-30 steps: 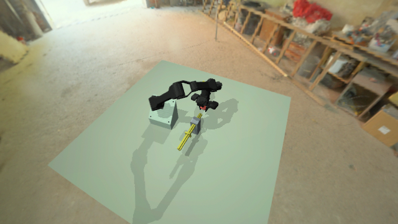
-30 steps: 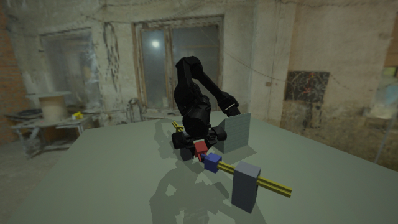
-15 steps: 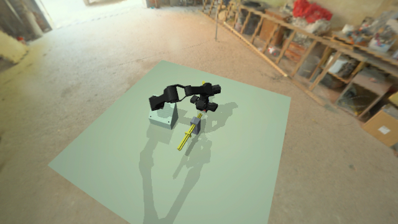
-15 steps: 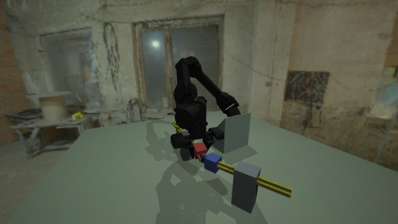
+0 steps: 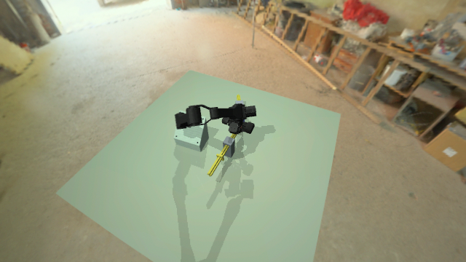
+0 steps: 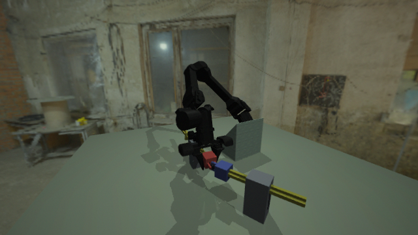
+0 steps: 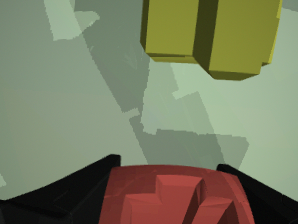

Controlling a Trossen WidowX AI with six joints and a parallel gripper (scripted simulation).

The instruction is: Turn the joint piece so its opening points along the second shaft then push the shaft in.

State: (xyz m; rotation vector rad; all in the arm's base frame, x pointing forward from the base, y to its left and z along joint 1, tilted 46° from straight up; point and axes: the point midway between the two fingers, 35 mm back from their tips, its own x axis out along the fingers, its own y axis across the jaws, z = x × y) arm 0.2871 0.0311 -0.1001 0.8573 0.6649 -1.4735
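The red joint piece is 1 cm to the left of my gripper tip and 4 cm above it.
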